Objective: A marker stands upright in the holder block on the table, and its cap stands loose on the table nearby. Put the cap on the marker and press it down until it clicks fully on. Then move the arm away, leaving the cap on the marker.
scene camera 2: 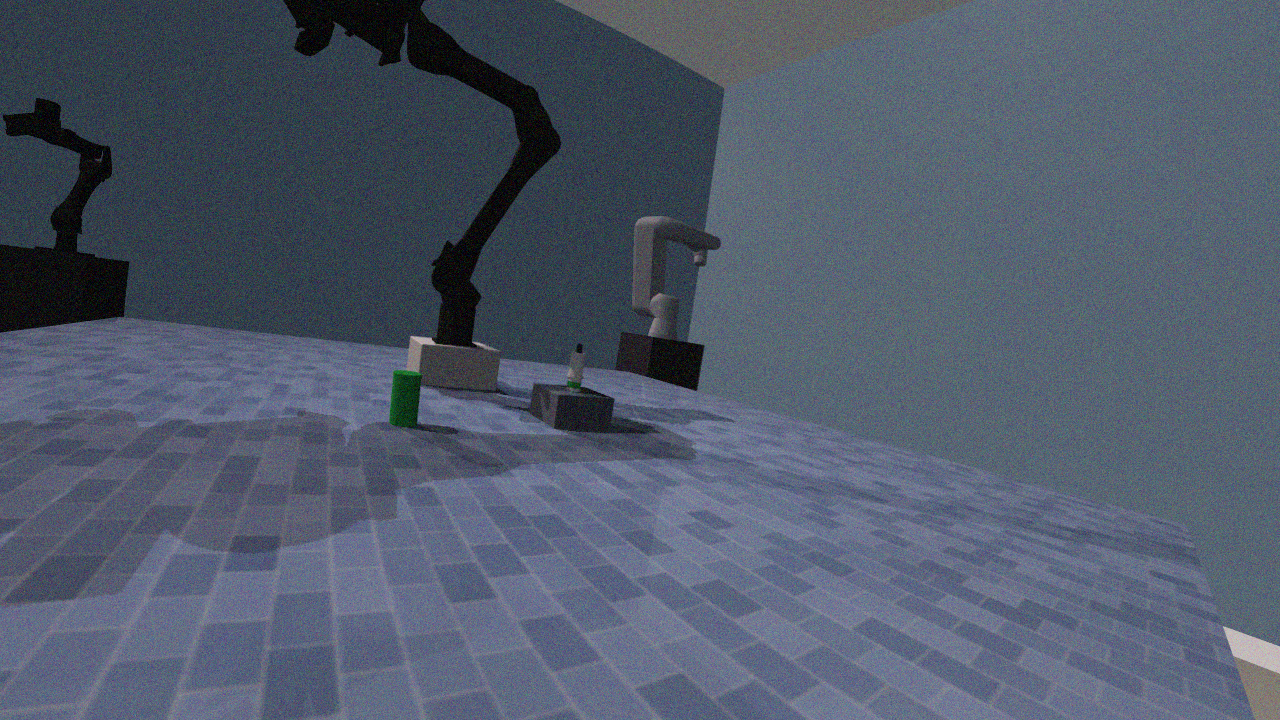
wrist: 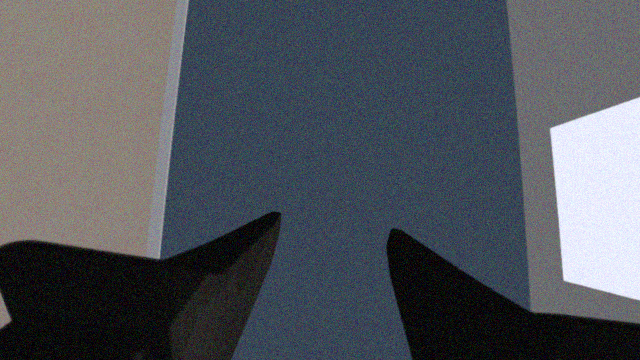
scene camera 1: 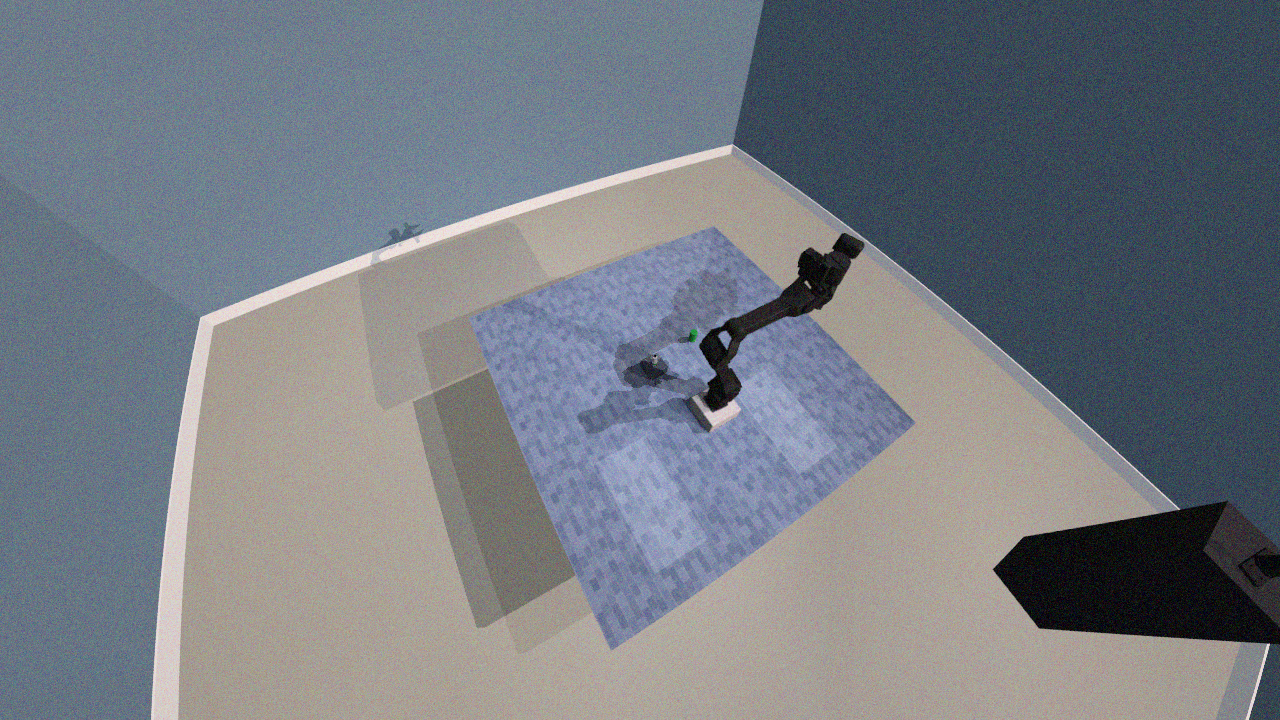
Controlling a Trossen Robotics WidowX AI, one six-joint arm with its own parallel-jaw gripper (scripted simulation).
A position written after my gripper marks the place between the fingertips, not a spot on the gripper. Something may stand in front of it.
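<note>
My gripper (scene camera 1: 842, 247) is visible to me, and the wrist view gives me the gripper (wrist: 334, 229) too. There is also a green cap (scene camera 2: 405, 395), although in the wrist view the cap is out of frame.
</note>
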